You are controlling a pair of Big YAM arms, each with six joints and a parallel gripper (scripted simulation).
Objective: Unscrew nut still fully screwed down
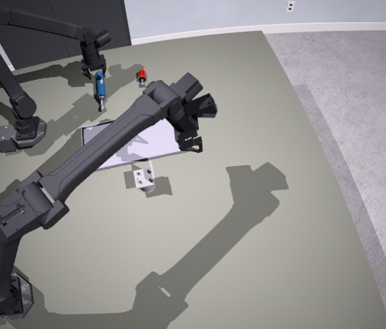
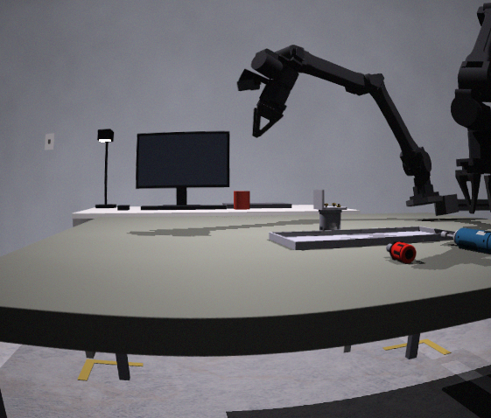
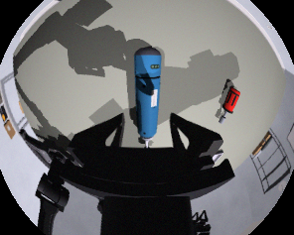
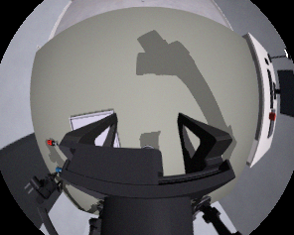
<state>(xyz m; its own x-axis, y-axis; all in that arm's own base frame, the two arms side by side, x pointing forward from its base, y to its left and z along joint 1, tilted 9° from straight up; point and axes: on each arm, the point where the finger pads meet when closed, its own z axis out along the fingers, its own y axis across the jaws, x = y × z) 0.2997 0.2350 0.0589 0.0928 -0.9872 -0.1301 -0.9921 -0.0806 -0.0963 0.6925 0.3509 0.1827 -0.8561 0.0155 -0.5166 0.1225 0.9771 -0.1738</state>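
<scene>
The bracket is 190 mm behind my right hand, 180 mm below it and 10 mm to the right of it. The rest, counted from my right hand: socket tip 380 mm to the left, 360 mm behind, 230 mm below; then short red-handled tool 530 mm to the left, 240 mm below, 180 mm behind; then shallow white tray 250 mm below, 230 mm behind, 200 mm to the left.
</scene>
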